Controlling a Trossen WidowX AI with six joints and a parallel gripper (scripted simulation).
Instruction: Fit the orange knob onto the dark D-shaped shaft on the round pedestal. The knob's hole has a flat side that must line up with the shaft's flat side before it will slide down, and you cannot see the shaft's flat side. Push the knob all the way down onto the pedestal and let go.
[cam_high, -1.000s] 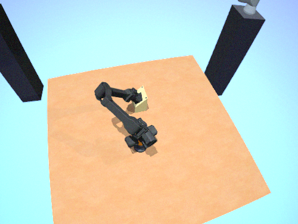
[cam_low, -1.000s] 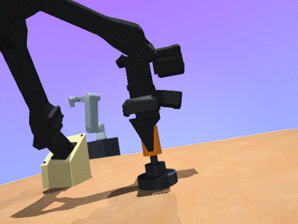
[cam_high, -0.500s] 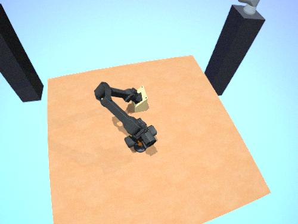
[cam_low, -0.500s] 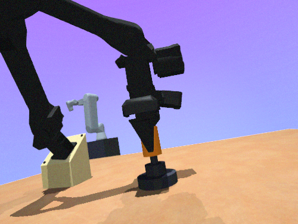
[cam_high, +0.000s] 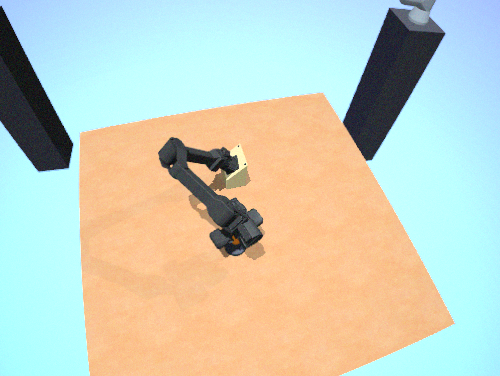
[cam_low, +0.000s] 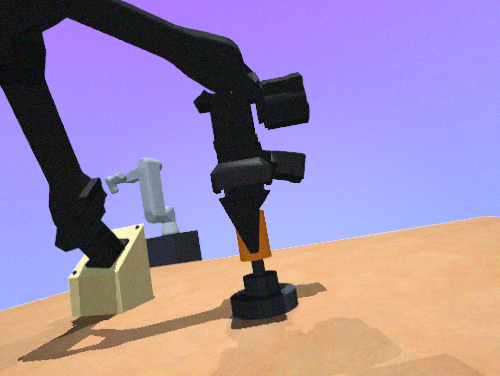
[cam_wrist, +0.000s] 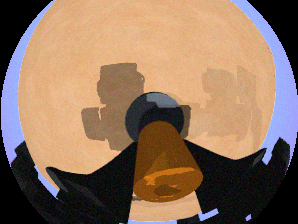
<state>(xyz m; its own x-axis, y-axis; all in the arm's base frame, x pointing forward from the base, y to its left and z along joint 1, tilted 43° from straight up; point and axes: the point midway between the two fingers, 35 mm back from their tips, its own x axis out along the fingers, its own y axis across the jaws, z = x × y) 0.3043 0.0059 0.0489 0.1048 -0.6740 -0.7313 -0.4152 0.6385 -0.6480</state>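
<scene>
Right now my gripper tip is 20 mm below the orange knob. Also, from my gripper tip: dark round pedestal (40 mm below).
</scene>
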